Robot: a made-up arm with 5 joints.
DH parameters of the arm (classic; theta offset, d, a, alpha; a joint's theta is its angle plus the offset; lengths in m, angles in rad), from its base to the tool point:
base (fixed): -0.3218 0 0.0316 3.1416
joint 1: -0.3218 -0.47 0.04 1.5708
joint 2: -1.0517 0 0.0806 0
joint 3: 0.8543 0 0.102 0
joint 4: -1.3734 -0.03 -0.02 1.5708
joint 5: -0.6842 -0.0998 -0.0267 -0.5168
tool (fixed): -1.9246 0.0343 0 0
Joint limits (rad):
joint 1: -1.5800..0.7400
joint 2: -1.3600..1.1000
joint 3: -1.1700..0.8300
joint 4: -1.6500..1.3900
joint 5: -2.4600..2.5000
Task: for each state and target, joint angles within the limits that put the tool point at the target. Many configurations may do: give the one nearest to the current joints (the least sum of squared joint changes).
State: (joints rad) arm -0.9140 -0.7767 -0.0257 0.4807 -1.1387
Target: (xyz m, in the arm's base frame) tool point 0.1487 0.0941 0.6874
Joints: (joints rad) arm -0.8056 -0.3255 -0.4820 0.0706 -1.3437
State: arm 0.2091 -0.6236 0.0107 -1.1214 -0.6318
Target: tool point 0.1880 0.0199 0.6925
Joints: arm -0.1817 -0.2401 -0.4208 -0.8369 -0.1005
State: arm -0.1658 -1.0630 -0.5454 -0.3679 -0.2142
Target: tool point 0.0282 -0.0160 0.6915
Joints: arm -0.2589 -1.3515 -0.2780 0.0930 0.3558
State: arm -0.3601 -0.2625 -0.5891 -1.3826 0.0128
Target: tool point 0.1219 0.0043 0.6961
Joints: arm -0.1437 -0.1738 -0.5838 -1.6326 -0.1202
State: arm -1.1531 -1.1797 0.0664 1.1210 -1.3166
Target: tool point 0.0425 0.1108 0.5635
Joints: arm -1.5391 -1.0667 0.4745 1.3900 -1.1526
